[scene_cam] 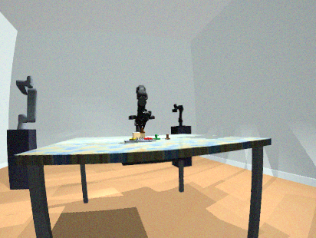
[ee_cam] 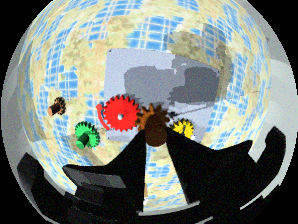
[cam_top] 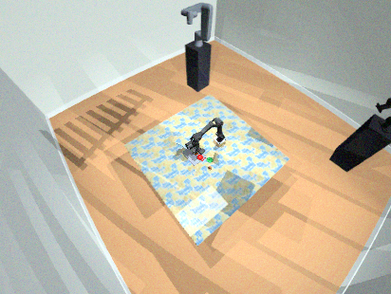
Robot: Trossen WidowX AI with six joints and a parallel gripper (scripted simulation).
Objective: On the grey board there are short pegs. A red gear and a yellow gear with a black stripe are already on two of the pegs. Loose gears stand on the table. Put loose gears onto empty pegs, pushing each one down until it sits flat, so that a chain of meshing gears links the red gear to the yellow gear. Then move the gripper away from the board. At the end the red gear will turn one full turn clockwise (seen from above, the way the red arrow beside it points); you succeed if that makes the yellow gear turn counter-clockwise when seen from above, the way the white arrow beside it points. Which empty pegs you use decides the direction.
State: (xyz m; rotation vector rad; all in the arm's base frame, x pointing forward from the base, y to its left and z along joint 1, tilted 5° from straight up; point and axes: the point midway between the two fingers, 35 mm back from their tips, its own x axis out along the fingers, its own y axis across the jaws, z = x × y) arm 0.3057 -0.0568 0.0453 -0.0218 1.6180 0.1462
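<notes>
My gripper tip is now 80 mm above the grey board, 30 mm to the left of it and 10 mm short of it. Also, from my gripper tip: orange gear: 10 mm below; then yellow gear: 70 mm below, 60 mm to the right, 50 mm behind; then red gear: 70 mm below, 50 mm to the left, 10 mm behind.
</notes>
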